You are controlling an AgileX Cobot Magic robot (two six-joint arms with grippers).
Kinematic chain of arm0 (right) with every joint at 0, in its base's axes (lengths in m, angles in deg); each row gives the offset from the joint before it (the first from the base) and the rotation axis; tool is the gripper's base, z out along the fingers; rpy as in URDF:
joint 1: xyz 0 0 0.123 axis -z
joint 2: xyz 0 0 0 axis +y
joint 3: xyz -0.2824 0 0.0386 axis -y
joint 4: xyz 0.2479 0 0.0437 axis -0.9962 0 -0.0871
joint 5: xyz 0 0 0 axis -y
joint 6: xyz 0.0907 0 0.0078 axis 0.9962 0 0.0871
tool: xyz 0 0 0 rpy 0 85 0
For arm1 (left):
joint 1: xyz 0 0 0.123 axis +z
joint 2: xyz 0 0 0 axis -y
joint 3: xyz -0.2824 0 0.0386 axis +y
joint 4: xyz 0.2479 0 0.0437 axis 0.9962 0 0.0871
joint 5: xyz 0 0 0 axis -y
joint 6: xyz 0.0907 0 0.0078 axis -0.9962 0 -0.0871
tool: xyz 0 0 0 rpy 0 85 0
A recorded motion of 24 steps. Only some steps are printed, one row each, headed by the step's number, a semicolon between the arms.
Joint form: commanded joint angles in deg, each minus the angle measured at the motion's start. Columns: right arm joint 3, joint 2, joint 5, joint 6, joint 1, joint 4; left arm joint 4, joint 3, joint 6, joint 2, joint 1, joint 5.
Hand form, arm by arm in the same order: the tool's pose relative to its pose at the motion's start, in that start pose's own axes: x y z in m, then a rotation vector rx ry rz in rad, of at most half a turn. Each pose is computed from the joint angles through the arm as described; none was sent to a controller.
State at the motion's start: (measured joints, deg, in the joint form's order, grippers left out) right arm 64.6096 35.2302 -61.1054 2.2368 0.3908 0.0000; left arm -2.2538 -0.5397 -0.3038 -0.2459 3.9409 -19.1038
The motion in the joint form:
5: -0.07 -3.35 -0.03 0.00 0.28 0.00; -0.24 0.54 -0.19 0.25 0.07 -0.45
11: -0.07 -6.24 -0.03 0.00 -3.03 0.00; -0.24 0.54 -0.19 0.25 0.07 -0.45
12: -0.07 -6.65 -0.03 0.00 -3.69 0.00; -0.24 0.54 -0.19 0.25 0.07 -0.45
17: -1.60 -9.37 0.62 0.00 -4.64 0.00; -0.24 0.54 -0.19 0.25 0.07 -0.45
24: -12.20 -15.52 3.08 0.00 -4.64 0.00; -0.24 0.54 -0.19 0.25 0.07 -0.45
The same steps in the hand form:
5: 0.0055 -0.0005 -0.0177 0.0022 -0.0569 0.0021; 0.0036 0.0000 0.0006 0.0001 0.0129 -0.0010
11: 0.0109 0.0013 -0.0329 -0.0526 -0.1052 -0.0212; 0.0036 0.0000 0.0006 0.0001 0.0129 -0.0010
12: 0.0118 0.0015 -0.0351 -0.0635 -0.1119 -0.0256; 0.0036 0.0000 0.0006 0.0001 0.0129 -0.0010
17: 0.0207 0.0008 -0.0424 -0.0805 -0.1433 -0.0311; 0.0036 0.0000 0.0006 0.0001 0.0129 -0.0010
24: 0.0605 -0.0009 -0.0255 -0.0786 -0.1087 -0.0323; 0.0036 0.0000 0.0006 0.0001 0.0129 -0.0010

